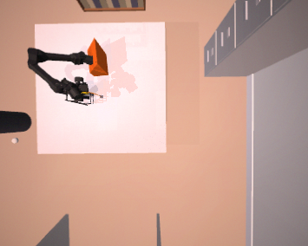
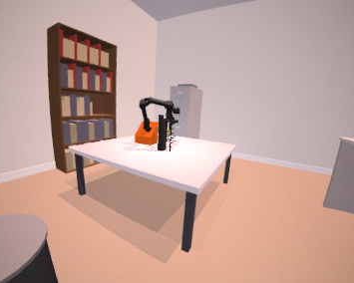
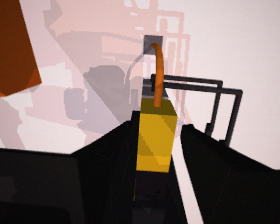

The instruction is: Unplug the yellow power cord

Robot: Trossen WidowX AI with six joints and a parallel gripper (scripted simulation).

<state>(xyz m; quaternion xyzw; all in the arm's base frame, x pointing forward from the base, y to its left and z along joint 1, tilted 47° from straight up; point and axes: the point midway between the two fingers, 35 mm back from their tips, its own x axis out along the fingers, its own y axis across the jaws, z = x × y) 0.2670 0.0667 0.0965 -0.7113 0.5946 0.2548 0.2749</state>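
Now: the yellow plug 30 mm to the right of my gripper tip and 10 mm below it.
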